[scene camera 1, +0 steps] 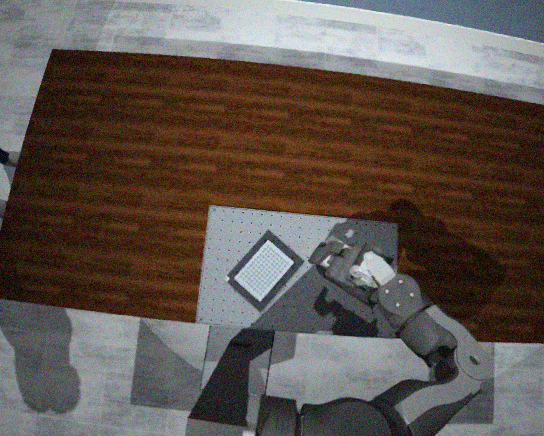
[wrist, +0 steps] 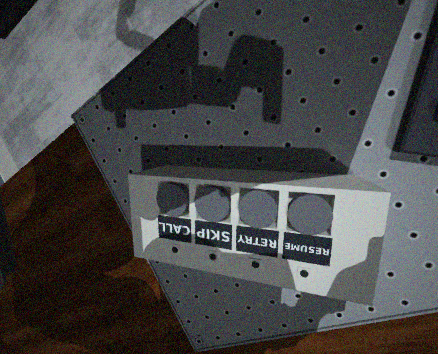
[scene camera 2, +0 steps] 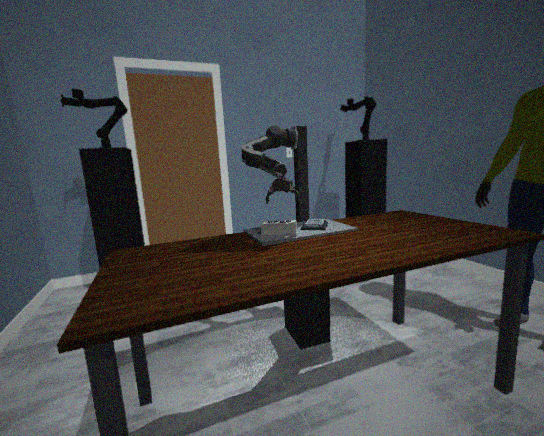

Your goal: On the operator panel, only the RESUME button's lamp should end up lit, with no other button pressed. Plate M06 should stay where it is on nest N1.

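Note:
The operator panel (scene camera 2: 279,229) (wrist: 357,220) is a pale box on a perforated board. In the wrist view its labels are upside down. From right to left come the RESUME button (wrist: 310,213), RETRY button (wrist: 258,208), SKIP button (wrist: 213,202) and CALL button (wrist: 173,198). All four caps look grey and unlit. My gripper (scene camera 1: 345,255) (scene camera 2: 282,196) is open and empty, above the panel and apart from it; in scene camera 1 it hides most of the panel. Plate M06 (scene camera 1: 265,270) lies flat inside the dark frame of nest N1 (scene camera 1: 283,248) (wrist: 425,110); their labels are unreadable.
The perforated board (scene camera 1: 217,250) (scene camera 2: 339,228) lies at the edge of the brown table (scene camera 1: 150,150) (scene camera 2: 200,280). The nest stands beside the panel. Arm shadows fall across board and panel. Two other arms stand on black pedestals (scene camera 2: 112,195) (scene camera 2: 366,175), and a person (scene camera 2: 530,145) stands at the right.

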